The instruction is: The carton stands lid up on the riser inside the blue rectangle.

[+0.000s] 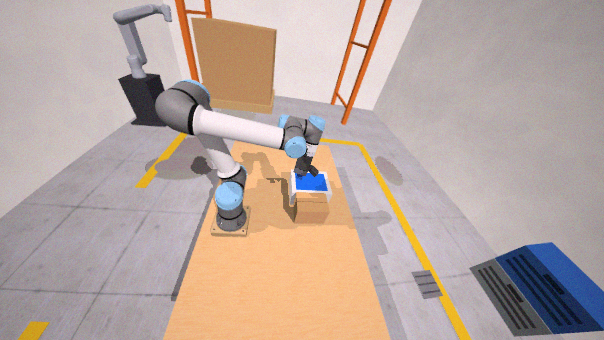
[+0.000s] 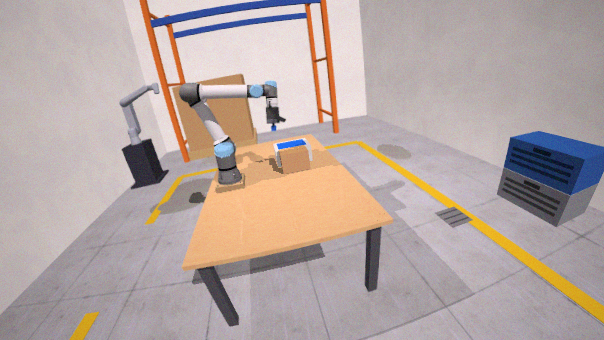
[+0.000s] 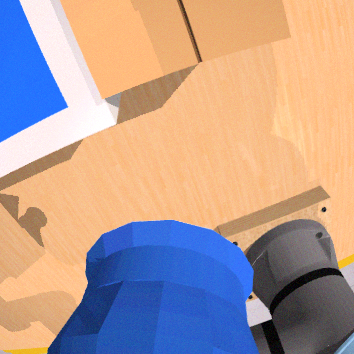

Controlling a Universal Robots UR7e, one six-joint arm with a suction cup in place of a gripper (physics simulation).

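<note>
The brown carton stands on the table at the near side of the white riser, not on it. A thin seam runs across the carton; which side is its lid I cannot tell. Whether carton and riser touch is unclear. The blue rectangle on the riser's top is bare. My gripper, a blue suction cup, is open and holds nothing. It points down, high above the table, near the riser's far left side.
The wooden table carries my arm's base, left of the carton. A large brown panel and an orange rack stand behind. Blue and grey crates stand on the floor at right.
</note>
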